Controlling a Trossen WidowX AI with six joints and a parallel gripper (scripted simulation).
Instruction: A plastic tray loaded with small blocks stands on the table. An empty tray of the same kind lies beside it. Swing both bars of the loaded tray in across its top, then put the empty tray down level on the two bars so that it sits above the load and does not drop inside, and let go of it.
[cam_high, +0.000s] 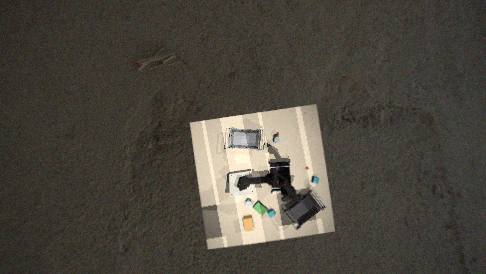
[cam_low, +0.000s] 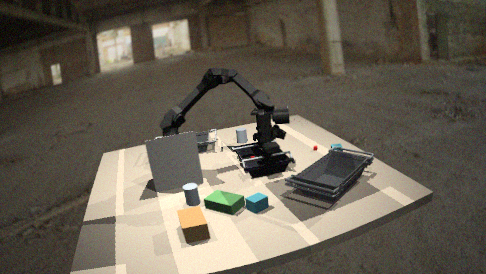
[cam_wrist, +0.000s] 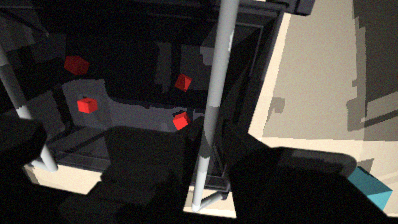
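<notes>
My gripper tip is 21 cm past the light grey tray, 55 cm to the right of it and 1 cm above it. Also, from my gripper tip: small red cube (31 cm ahead, 9 cm to the left, 5 cm below); then green block (26 cm behind, 15 cm to the right, 4 cm below); then orange block (41 cm behind, 25 cm to the right, 3 cm below).
</notes>
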